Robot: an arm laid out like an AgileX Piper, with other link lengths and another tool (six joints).
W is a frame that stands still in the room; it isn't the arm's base.
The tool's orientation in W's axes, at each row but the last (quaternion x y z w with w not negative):
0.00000 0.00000 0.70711 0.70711
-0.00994 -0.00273 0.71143 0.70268
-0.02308 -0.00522 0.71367 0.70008
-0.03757 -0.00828 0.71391 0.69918
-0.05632 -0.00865 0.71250 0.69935
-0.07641 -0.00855 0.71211 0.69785
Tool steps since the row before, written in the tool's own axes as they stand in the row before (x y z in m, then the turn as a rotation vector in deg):
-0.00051 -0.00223 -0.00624 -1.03 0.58 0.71
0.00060 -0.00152 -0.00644 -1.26 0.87 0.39
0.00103 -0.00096 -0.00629 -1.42 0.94 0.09
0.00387 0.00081 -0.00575 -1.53 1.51 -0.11
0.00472 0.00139 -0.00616 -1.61 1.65 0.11
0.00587 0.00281 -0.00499 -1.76 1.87 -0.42
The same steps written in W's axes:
0.00223 -0.00051 -0.00624 -0.58 -1.03 0.71
0.00163 0.00055 -0.00642 -0.86 -1.27 0.39
0.00119 0.00089 -0.00627 -0.92 -1.44 0.09
-0.00051 0.00361 -0.00595 -1.47 -1.57 -0.14
-0.00089 0.00427 -0.00657 -1.63 -1.63 0.07
-0.00227 0.00530 -0.00583 -1.78 -1.84 -0.47

